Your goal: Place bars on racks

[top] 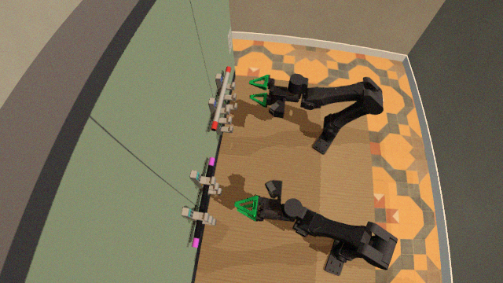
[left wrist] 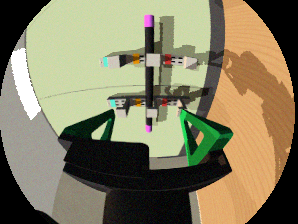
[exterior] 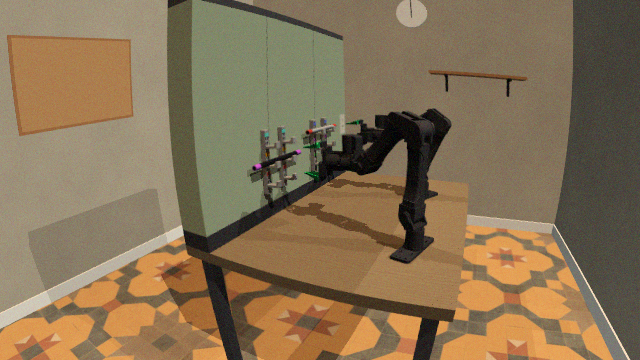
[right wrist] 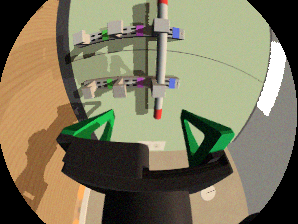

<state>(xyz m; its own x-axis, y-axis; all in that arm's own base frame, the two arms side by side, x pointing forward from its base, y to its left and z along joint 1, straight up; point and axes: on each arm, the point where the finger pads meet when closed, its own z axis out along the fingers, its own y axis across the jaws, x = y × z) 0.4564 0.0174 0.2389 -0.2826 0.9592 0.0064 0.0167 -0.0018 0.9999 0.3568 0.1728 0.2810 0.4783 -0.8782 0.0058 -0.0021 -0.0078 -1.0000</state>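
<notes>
Now: the bar 120 mm ahead of my left hand, 20 mm to the right of it and 10 mm below it. The rest, counted from my left hand: green wall panel (200 mm ahead, 210 mm to the right, 190 mm above).
</notes>
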